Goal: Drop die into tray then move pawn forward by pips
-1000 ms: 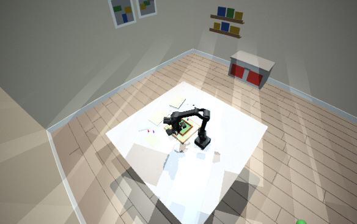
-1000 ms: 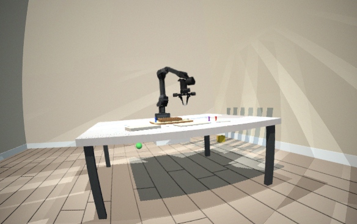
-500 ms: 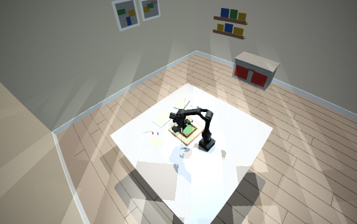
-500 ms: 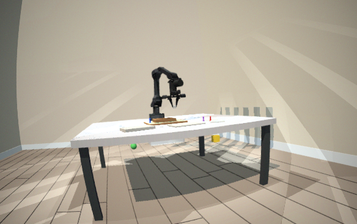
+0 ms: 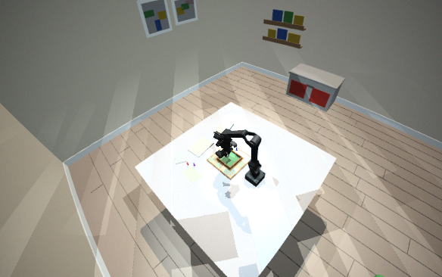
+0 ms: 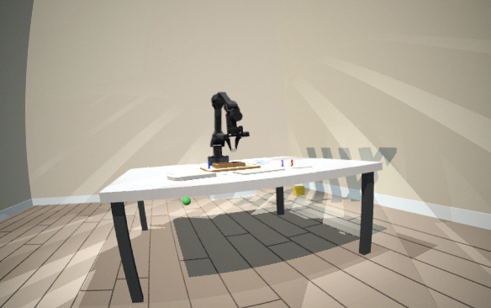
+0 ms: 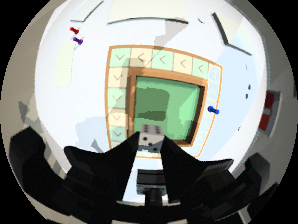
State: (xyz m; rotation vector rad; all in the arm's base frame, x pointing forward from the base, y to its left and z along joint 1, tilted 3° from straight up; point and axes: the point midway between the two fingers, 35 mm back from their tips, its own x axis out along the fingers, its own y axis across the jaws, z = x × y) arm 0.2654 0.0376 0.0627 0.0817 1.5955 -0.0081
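The blue pawn lies 15 cm to the right of my gripper tip, 7 cm below it and 3 cm ahead of it. Round my gripper tip: red pawn (25 cm to the left, 24 cm ahead, 8 cm below); then white die (right at my gripper tip); then purple pawn (21 cm to the left, 19 cm ahead, 8 cm below).
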